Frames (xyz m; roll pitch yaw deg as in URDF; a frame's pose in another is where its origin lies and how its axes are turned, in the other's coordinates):
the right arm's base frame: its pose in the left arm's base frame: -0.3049 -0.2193 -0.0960 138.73 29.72 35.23
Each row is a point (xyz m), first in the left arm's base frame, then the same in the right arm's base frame.
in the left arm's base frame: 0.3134 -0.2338 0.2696
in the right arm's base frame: 0.2501 0.6488 -0.1806
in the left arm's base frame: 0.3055 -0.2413 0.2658
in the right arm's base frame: 0.2426 0.6443 -0.1731
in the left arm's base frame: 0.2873 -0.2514 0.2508
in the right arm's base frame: 0.2321 0.6273 -0.1571
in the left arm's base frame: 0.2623 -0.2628 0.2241
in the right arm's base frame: 0.2219 0.5993 -0.1330
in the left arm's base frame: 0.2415 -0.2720 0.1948
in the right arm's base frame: 0.2170 0.5719 -0.1085
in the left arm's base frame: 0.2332 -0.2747 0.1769
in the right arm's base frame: 0.2187 0.5569 -0.0954
